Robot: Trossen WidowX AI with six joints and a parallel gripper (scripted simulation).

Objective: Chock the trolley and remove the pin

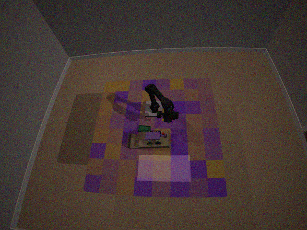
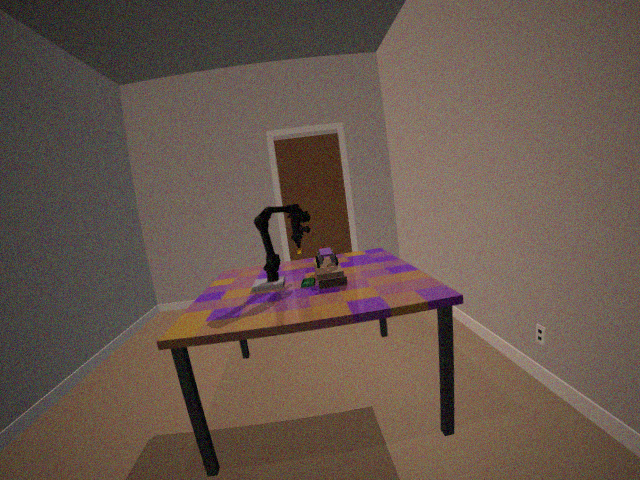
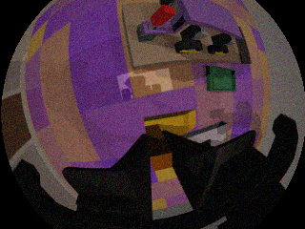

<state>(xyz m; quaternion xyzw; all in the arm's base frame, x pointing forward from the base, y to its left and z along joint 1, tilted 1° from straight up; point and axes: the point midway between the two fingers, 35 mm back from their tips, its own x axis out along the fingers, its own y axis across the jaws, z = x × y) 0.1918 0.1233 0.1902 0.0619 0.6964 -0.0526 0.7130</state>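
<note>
Right now the yellow chock is 2 cm to the right of my gripper tip and 1 cm below it. From my gripper tip the other things lie so: red-headed stop pin: 13 cm ahead, 5 cm to the right, 5 cm below; ramp: 15 cm to the right, 14 cm ahead, 13 cm below; purple-topped trolley: 14 cm to the right, 14 cm ahead, 6 cm below.
</note>
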